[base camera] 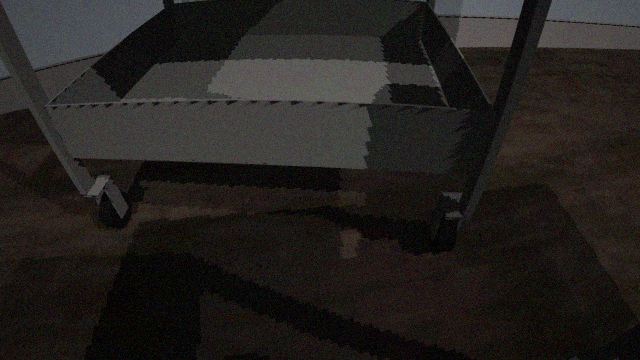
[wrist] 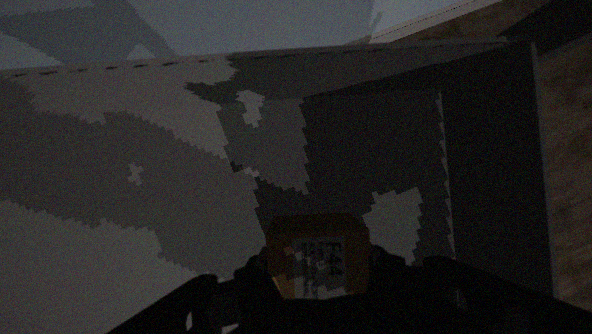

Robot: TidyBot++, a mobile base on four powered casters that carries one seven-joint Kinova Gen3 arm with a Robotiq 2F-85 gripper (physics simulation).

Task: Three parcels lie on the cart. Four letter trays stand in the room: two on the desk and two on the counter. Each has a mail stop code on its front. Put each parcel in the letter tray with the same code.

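Note:
An orange-brown parcel with a pale label shows at the bottom middle of the wrist view. The dark print on the label is hard to read here and looks like F44. My gripper is shut on this parcel, with one dark fingertip against its left side and one against its right. The parcel is over the grey tray-like top of the cart, near the tray's right wall; whether it touches the tray floor cannot be told. The other parcels and the letter trays do not show.
In the base camera view the cart's lower shelf has raised sides. A slanted leg stands at the left and another leg at the right, with casters on the brown floor. The light is dim, with patchy shadows.

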